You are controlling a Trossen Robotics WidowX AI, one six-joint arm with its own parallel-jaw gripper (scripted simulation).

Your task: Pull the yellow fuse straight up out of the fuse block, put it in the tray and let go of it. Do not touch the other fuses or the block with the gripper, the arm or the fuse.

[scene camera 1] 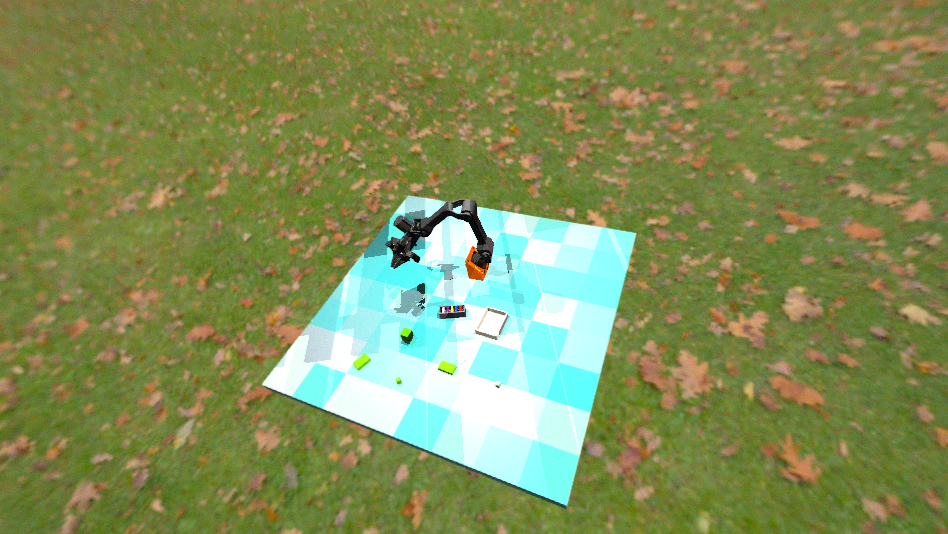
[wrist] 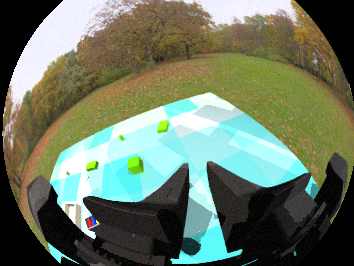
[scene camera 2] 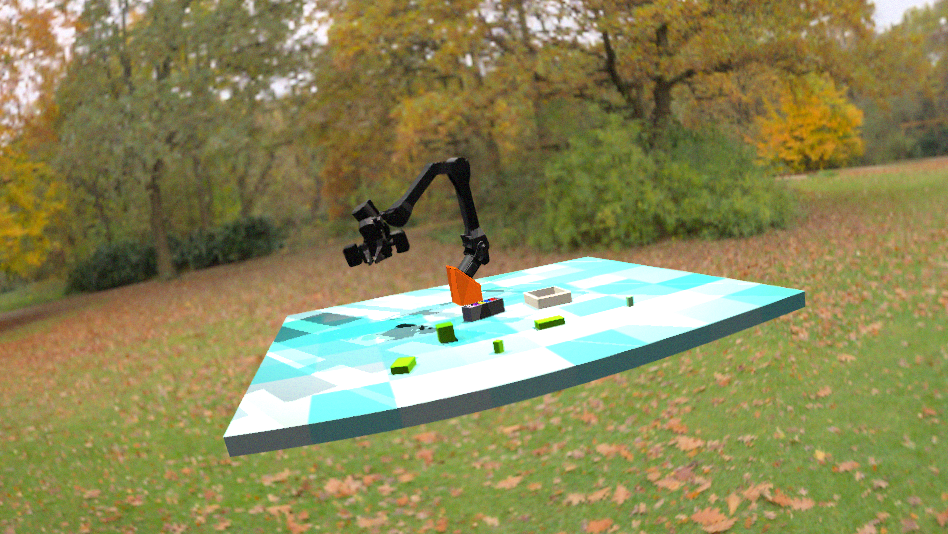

Scene:
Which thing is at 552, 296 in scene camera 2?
A pale tray.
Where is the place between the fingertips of my gripper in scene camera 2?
372, 263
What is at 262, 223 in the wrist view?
My gripper.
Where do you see a pale tray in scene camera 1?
491, 323

